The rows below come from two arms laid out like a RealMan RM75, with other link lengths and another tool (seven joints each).
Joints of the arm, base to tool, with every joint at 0 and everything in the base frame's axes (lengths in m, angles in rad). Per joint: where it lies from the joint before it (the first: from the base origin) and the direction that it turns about. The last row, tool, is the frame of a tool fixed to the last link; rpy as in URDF.
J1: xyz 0.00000 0.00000 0.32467 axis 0 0 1
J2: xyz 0.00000 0.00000 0.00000 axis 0 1 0
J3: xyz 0.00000 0.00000 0.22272 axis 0 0 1
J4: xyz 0.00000 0.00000 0.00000 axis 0 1 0
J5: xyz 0.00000 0.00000 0.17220 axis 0 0 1
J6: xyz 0.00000 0.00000 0.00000 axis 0 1 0
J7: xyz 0.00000 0.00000 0.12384 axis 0 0 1
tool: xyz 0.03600 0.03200 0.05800 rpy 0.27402 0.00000 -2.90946
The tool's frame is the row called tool.
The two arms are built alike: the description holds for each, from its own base.
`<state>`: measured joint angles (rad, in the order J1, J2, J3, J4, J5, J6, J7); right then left.
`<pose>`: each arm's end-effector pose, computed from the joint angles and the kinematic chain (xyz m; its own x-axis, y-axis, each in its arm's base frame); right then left.
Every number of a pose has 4 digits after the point.
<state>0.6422 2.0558 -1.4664 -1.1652 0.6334 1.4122 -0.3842 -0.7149 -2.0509 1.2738 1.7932 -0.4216 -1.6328 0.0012</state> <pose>0.1907 0.2678 0.0311 -0.4270 0.9039 -0.0228 0.8884 0.4241 0.1759 -0.0476 0.3680 0.1424 -0.7856 -0.5976 -0.1605 -0.5977 0.6658 0.4466</pose>
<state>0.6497 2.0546 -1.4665 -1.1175 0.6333 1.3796 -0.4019 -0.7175 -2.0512 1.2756 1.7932 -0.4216 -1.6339 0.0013</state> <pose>0.1967 0.2698 0.0280 -0.4230 0.9058 -0.0242 0.8892 0.4201 0.1813 -0.0466 0.3678 0.1418 -0.7875 -0.5957 -0.1582 -0.5953 0.6685 0.4459</pose>
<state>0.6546 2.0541 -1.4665 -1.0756 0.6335 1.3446 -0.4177 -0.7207 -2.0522 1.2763 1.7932 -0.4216 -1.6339 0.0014</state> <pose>0.2023 0.2721 0.0250 -0.4207 0.9070 -0.0200 0.8896 0.4168 0.1870 -0.0452 0.3677 0.1414 -0.7896 -0.5931 -0.1577 -0.5930 0.6711 0.4450</pose>
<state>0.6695 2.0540 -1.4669 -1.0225 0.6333 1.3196 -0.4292 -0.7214 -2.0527 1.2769 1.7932 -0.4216 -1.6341 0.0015</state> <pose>0.2073 0.2729 0.0216 -0.4112 0.9111 -0.0287 0.8923 0.4087 0.1917 -0.0449 0.3676 0.1411 -0.7901 -0.5925 -0.1571 -0.5923 0.6721 0.4444</pose>
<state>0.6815 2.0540 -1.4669 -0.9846 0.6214 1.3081 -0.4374 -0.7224 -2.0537 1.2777 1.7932 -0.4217 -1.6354 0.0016</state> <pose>0.2127 0.2728 0.0203 -0.4043 0.9136 -0.0438 0.8914 0.4043 0.2050 -0.0445 0.3673 0.1405 -0.7906 -0.5923 -0.1556 -0.5917 0.6734 0.4431</pose>
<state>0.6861 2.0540 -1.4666 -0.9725 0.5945 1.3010 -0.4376 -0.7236 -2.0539 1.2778 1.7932 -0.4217 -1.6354 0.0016</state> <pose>0.2179 0.2743 0.0216 -0.4051 0.9129 -0.0513 0.8845 0.4054 0.2310 -0.0440 0.3673 0.1404 -0.7913 -0.5913 -0.1556 -0.5909 0.6743 0.4429</pose>
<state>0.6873 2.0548 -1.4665 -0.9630 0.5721 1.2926 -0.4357 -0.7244 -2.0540 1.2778 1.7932 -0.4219 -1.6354 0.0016</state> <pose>0.2225 0.2753 0.0224 -0.4035 0.9134 -0.0546 0.8795 0.4036 0.2522 -0.0437 0.3673 0.1404 -0.7918 -0.5907 -0.1556 -0.5905 0.6749 0.4426</pose>
